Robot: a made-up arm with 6 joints.
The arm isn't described. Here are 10 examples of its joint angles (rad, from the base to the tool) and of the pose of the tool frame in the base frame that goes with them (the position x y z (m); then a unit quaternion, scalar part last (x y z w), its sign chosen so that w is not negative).
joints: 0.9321 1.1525 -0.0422 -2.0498 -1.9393 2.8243
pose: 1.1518 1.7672 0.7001 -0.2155 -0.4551 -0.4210 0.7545
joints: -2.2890 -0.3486 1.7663 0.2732 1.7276 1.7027
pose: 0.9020 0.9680 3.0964 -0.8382 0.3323 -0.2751 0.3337
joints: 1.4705 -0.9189 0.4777 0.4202 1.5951 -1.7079
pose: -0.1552 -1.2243 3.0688 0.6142 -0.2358 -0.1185 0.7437
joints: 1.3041 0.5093 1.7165 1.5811 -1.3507 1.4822
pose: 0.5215 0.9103 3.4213 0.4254 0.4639 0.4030 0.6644
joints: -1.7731 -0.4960 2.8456 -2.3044 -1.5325 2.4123
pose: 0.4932 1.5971 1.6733 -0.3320 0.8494 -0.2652 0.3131
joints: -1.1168 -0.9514 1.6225 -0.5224 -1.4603 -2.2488
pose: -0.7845 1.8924 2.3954 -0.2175 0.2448 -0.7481 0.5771
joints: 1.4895 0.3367 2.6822 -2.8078 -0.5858 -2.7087
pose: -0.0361 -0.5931 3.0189 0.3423 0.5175 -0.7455 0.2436
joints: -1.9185 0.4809 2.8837 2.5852 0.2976 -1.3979
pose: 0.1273 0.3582 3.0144 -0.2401 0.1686 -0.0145 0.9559
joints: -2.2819 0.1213 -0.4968 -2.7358 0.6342 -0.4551
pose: -0.9146 -1.0595 1.7613 -0.9190 -0.3328 0.2107 0.0188
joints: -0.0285 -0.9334 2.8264 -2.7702 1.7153 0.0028
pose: -1.9925 -0.0082 1.1447 0.1684 -0.2328 0.0538 0.9563
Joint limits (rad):
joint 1: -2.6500..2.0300
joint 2: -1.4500..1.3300
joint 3: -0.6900..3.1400
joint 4: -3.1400..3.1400
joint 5: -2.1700..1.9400
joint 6: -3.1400..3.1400
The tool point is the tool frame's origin. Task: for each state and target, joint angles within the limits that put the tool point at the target. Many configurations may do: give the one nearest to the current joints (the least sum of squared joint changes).
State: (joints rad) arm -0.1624 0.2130 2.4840 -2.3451 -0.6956 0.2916
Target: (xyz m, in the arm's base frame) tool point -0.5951 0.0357 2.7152
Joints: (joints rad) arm 0.1209 0.3873 2.9774 -2.4432 -0.7580 0.2860
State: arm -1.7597 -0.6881 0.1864 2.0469 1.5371 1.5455
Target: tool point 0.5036 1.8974 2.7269
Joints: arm -1.7613 -0.9952 1.1362 1.8798 0.9388 1.4931
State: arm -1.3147 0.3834 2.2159 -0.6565 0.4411 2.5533
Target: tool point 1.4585 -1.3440 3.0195
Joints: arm -0.7366 0.8907 1.7109 -0.6489 0.3180 2.5667
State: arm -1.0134 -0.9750 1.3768 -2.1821 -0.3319 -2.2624
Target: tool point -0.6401 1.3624 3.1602
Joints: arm -1.0581 -0.8465 0.8940 -2.1139 -0.4112 -2.2519
